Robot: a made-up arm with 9 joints. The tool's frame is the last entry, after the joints. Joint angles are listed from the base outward.
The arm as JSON. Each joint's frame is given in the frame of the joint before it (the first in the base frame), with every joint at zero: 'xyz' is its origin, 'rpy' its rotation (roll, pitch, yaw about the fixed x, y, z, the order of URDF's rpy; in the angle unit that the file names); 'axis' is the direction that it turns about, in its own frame. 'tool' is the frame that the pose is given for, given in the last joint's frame.
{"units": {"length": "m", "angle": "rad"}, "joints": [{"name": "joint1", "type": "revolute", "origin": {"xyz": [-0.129, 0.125, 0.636], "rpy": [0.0, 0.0, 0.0]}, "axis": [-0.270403, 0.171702, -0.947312]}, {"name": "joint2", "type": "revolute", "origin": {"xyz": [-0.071, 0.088, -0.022], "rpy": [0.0, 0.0, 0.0]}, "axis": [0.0, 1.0, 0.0]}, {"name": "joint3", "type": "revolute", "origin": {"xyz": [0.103, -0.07, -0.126], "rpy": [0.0, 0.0, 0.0]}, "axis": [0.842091, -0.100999, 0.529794]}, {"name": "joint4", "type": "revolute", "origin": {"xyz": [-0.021, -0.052, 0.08], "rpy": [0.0, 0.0, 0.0]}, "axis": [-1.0, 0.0, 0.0]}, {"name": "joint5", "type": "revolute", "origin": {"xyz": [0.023, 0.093, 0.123], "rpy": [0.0, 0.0, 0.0]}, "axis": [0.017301, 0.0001, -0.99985]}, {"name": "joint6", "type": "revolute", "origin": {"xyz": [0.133, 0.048, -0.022], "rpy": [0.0, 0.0, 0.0]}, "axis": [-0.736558, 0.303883, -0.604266]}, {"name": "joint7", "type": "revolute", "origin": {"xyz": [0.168, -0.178, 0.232], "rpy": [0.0, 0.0, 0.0]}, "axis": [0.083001, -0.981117, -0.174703]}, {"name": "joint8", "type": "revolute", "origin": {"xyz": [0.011, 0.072, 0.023], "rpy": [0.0, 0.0, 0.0]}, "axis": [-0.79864, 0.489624, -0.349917]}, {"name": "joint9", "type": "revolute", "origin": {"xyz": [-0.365, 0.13, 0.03], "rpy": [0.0, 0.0, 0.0]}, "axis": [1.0, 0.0, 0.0]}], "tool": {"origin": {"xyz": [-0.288, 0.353, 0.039], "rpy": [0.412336, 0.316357, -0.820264]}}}
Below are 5 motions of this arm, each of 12 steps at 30 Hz.
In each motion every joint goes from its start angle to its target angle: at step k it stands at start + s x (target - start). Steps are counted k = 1, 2, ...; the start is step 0. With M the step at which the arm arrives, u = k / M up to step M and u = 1 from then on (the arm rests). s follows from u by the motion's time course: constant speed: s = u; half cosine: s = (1 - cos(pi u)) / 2; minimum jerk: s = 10 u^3 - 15 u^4 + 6 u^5.
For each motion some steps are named. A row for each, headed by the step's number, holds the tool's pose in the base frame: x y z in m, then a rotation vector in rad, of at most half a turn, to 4 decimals.
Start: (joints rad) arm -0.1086 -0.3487 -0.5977 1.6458 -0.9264 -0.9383 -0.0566 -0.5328 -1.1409
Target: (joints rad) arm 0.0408 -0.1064 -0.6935 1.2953 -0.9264 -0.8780 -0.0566 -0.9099 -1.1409
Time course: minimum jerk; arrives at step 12
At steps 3, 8, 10, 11, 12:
3: -0.3418 0.2823 0.7197 -0.9924 0.3359 -0.1123
8: -0.3313 0.2904 0.7260 -0.6433 0.4874 -0.1975
10: -0.3284 0.2940 0.7270 -0.5524 0.5230 -0.2282
11: -0.3279 0.2947 0.7272 -0.5365 0.5290 -0.2338
12: -0.3278 0.2948 0.7272 -0.5339 0.5300 -0.2348

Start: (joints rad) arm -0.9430 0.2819 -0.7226 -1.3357 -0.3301 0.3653 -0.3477 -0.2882 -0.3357
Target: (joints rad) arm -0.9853 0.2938 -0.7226 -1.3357 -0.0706 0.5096 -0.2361 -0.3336 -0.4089
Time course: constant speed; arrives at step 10
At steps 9, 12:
9: -0.4180 0.1576 1.3029 0.5209 0.7103 -0.3496
12: -0.4129 0.1794 1.3016 0.5064 0.7052 -0.3788

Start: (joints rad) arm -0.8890 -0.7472 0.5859 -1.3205 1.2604 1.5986 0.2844 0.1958 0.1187
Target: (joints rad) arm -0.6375 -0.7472 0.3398 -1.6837 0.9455 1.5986 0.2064 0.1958 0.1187
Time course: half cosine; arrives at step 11
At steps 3, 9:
3: -0.2202 0.4339 1.2115 -0.3108 0.8848 -0.3671
9: -0.1218 0.3269 1.3116 -0.1134 1.0438 -0.3991

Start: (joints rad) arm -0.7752 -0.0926 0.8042 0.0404 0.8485 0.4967 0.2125 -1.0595 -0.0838
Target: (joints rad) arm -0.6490 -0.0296 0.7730 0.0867 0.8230 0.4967 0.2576 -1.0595 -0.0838
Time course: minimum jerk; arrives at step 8
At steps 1, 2, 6, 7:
1: -0.4797 0.1222 0.9690 1.7136 0.3852 -0.3272
2: -0.4804 0.1319 0.9661 1.7087 0.3692 -0.3365
6: -0.4792 0.2171 0.9358 1.6560 0.2281 -0.4178
7: -0.4783 0.2262 0.9320 1.6493 0.2131 -0.4264

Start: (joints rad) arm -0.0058 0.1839 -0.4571 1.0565 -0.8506 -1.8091 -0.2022 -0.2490 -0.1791
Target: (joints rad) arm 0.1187 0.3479 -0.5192 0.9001 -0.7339 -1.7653 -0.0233 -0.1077 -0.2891
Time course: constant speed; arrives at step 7
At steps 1, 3, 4, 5, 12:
1: 0.1262 -0.0725 0.9415 0.4905 1.6432 -0.0233
3: 0.0679 -0.0631 0.9376 0.5090 1.5666 -0.0663
4: 0.0395 -0.0557 0.9353 0.5161 1.5285 -0.0903
5: 0.0116 -0.0465 0.9326 0.5218 1.4905 -0.1157
12: -0.0416 -0.0230 0.9264 0.5287 1.4152 -0.1712

